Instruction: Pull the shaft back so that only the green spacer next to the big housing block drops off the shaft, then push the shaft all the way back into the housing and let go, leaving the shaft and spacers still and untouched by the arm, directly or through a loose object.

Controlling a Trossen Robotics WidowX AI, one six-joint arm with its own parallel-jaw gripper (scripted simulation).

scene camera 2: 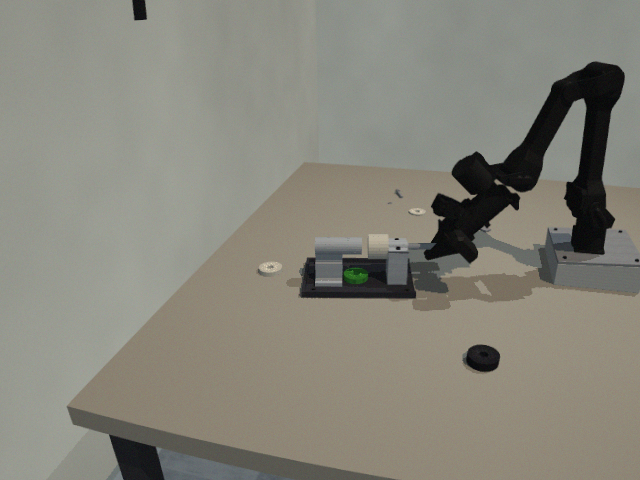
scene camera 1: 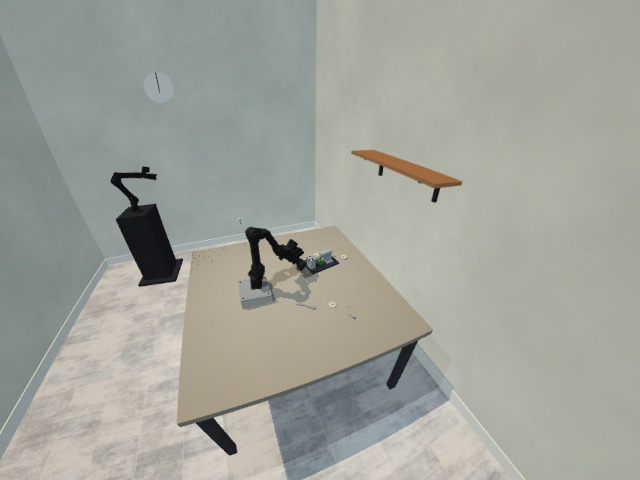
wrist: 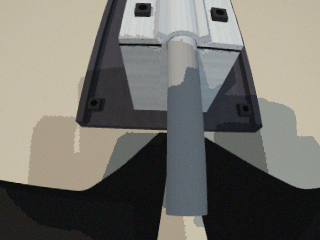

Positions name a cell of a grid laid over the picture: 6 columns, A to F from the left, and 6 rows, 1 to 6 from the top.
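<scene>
There is a black ring (scene camera 2: E5) here, though in the wrist view the ring is out of frame. I also see a grey shaft (wrist: D5). Then there is my gripper (scene camera 2: D4), and the wrist view has the gripper (wrist: D4) too.
</scene>
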